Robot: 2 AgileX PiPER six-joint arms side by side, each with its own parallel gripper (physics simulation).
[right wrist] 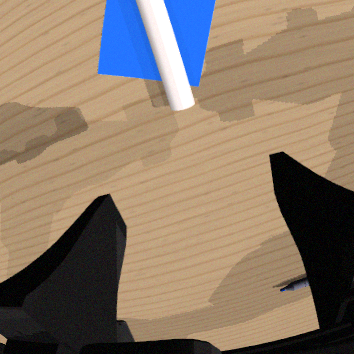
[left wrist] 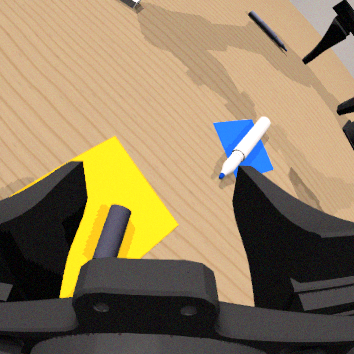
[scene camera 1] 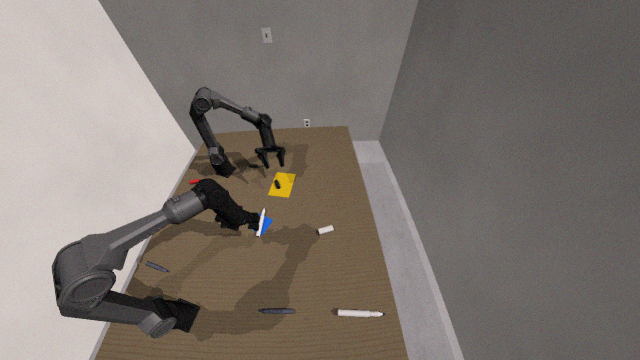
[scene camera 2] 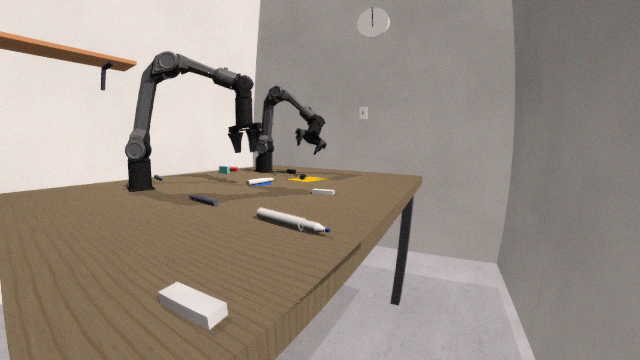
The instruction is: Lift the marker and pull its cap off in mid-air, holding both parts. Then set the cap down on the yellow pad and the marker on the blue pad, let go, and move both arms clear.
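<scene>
The white marker (scene camera 1: 261,223) (scene camera 2: 260,181) (left wrist: 250,142) (right wrist: 167,60) lies across the blue pad (scene camera 1: 267,226) (scene camera 2: 262,184) (left wrist: 225,131) (right wrist: 110,60), its ends past the edges; its blue tip is bare in the left wrist view. The dark cap (scene camera 1: 277,184) (scene camera 2: 302,176) (left wrist: 113,232) lies on the yellow pad (scene camera 1: 287,190) (scene camera 2: 317,179) (left wrist: 145,210). My left gripper (scene camera 1: 275,166) (scene camera 2: 307,148) (left wrist: 159,181) is open and empty, above the table near the yellow pad. My right gripper (scene camera 2: 245,151) (left wrist: 322,85) (right wrist: 192,193) is open and empty, above the table beside the marker.
A white block (scene camera 1: 325,229) (scene camera 2: 323,192) lies right of the blue pad in scene camera 1. Another white marker (scene camera 1: 360,313) (scene camera 2: 292,220), a dark pen (scene camera 1: 277,311) (scene camera 2: 203,200) (left wrist: 268,31) and a nearer white block (scene camera 2: 192,305) lie farther off. A red object (scene camera 1: 194,181) (scene camera 2: 233,169) lies near a teal block (scene camera 2: 224,170).
</scene>
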